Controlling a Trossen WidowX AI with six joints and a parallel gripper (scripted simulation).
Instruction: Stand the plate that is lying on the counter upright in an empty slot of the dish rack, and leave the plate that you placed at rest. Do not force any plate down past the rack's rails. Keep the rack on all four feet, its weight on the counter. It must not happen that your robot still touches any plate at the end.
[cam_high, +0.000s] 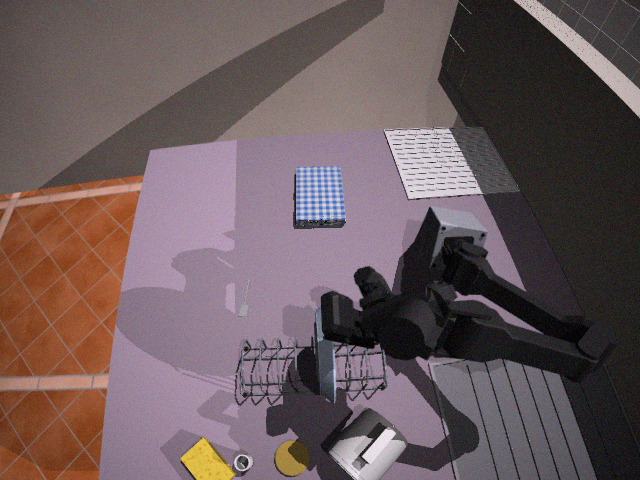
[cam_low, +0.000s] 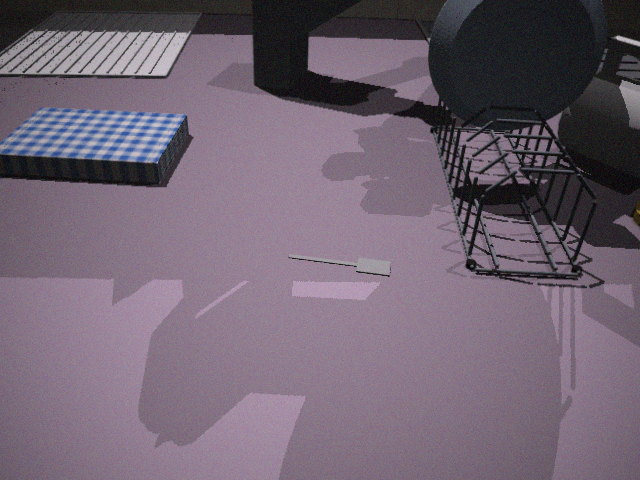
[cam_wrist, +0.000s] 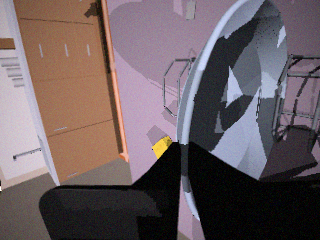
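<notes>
The pale blue plate lies 30 mm ahead of my hand and 110 mm below it. Round my hand: small cup (180 mm ahead, 220 mm to the left, 270 mm below); then yellow disc (80 mm ahead, 210 mm to the left, 270 mm below); then white toaster (70 mm behind, 190 mm to the left, 220 mm below).
</notes>
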